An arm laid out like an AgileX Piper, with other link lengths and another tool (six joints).
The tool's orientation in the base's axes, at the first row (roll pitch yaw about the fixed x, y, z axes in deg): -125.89 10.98 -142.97
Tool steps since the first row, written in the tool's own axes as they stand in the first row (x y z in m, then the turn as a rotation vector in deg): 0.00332 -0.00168 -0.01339 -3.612 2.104 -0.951; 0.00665 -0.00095 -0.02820 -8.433 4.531 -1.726; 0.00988 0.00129 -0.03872 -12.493 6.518 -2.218; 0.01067 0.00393 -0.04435 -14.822 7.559 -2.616; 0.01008 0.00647 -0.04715 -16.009 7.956 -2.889; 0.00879 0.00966 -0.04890 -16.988 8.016 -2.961; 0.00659 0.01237 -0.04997 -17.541 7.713 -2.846; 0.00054 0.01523 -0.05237 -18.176 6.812 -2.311; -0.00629 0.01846 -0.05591 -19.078 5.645 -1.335; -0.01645 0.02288 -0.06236 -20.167 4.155 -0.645
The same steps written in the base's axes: -0.00994 0.00485 0.00841 1.798 3.867 -0.438; -0.02127 0.01188 0.01572 4.572 8.527 -1.004; -0.03038 0.01732 0.01938 7.013 12.327 -1.528; -0.03486 0.02160 0.02037 8.369 14.519 -1.683; -0.03659 0.02499 0.02007 9.051 15.602 -1.616; -0.03733 0.02856 0.01878 9.762 16.256 -1.436; -0.03684 0.03200 0.01766 10.332 16.346 -1.155; -0.03414 0.03857 0.01792 11.345 15.906 -0.626; -0.03158 0.04647 0.01869 12.884 15.219 -0.088; -0.02835 0.05870 0.02082 14.478 14.627 0.908
